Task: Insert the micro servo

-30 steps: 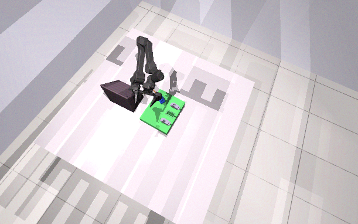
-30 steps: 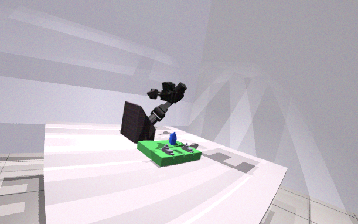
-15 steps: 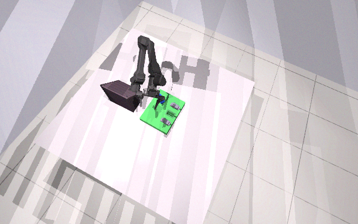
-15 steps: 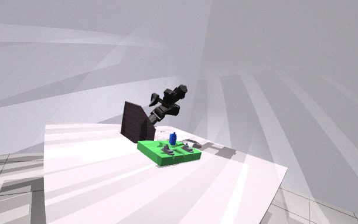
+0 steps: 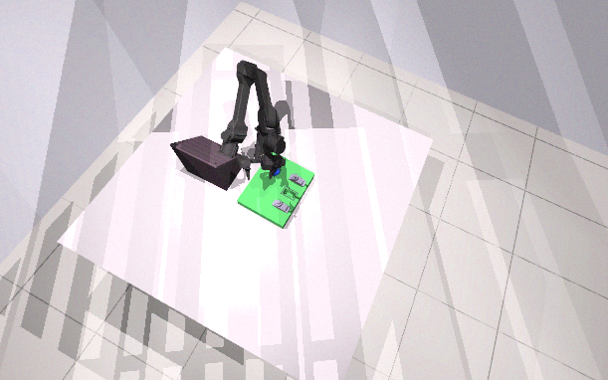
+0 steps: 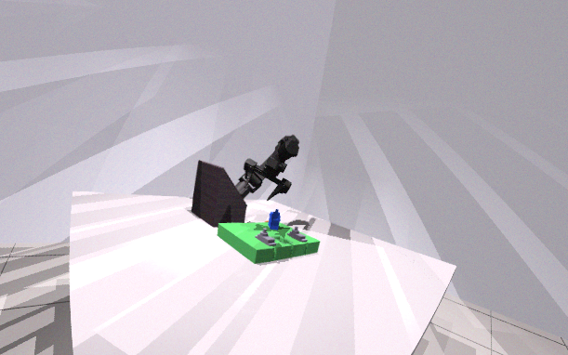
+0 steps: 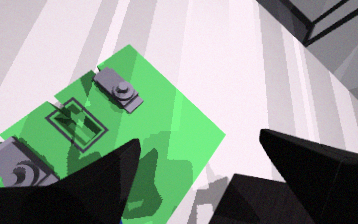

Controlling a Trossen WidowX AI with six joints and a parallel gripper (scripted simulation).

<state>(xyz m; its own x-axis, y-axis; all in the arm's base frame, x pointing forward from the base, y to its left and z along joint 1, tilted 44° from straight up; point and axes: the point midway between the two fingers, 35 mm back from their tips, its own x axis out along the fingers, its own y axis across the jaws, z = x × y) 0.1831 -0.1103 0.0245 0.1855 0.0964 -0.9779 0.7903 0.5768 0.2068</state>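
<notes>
Right now the green deck is 1 cm ahead of my gripper tip, 6 cm to the left of it and 16 cm below it.
</notes>
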